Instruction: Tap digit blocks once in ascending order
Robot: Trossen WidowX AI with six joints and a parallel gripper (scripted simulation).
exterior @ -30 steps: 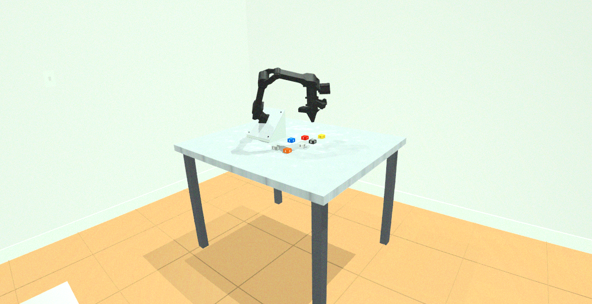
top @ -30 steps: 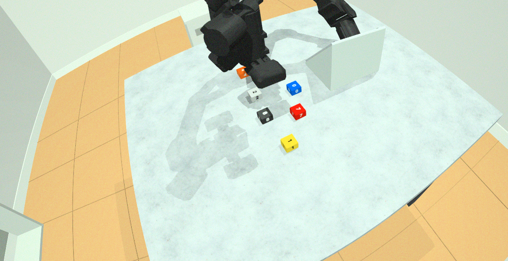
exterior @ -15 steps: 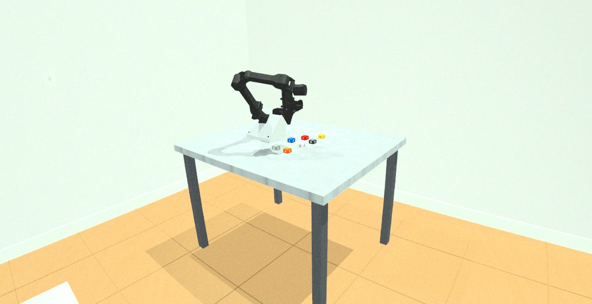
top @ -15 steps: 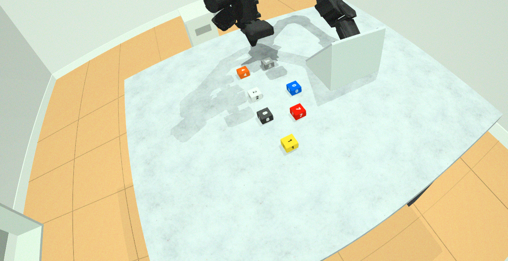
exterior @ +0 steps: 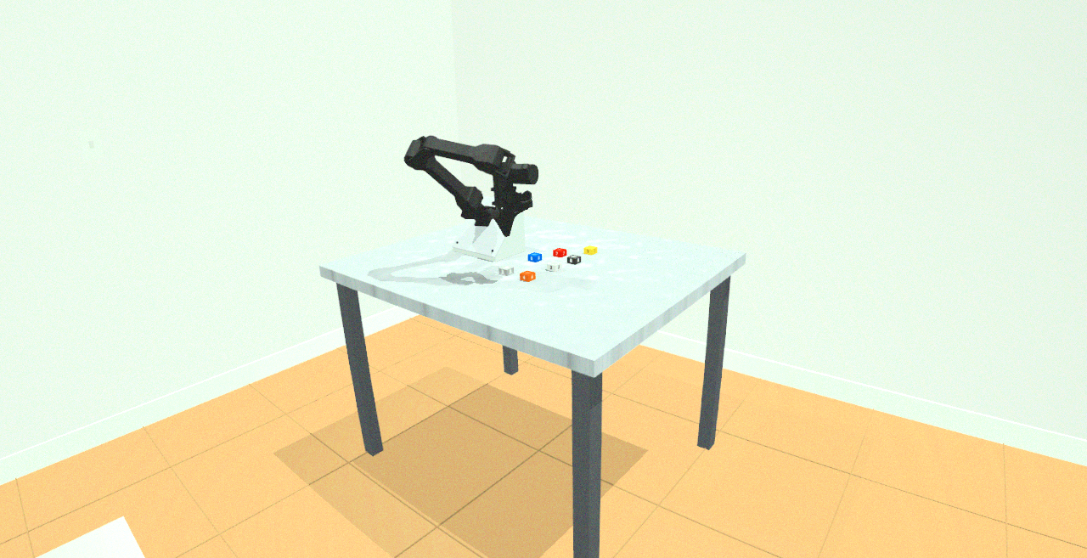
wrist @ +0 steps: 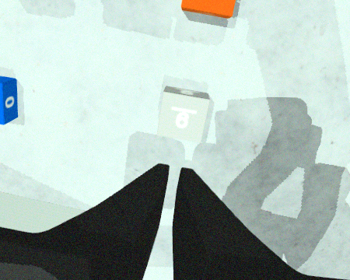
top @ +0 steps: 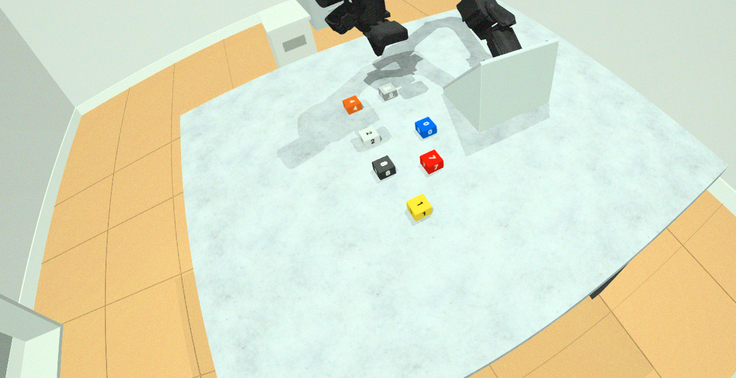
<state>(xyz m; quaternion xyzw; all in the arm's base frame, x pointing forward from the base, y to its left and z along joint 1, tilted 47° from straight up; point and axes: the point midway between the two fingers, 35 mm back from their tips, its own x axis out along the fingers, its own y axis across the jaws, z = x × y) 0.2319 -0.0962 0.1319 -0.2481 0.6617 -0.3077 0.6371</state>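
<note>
My gripper tip is now 1 cm past the grey block and 11 cm above it. Also, from my gripper tip: blue block: 1 cm behind, 15 cm to the left, 11 cm below; orange block: 8 cm ahead, 1 cm to the right, 11 cm below; white block: 9 cm ahead, 10 cm to the left, 11 cm below.
</note>
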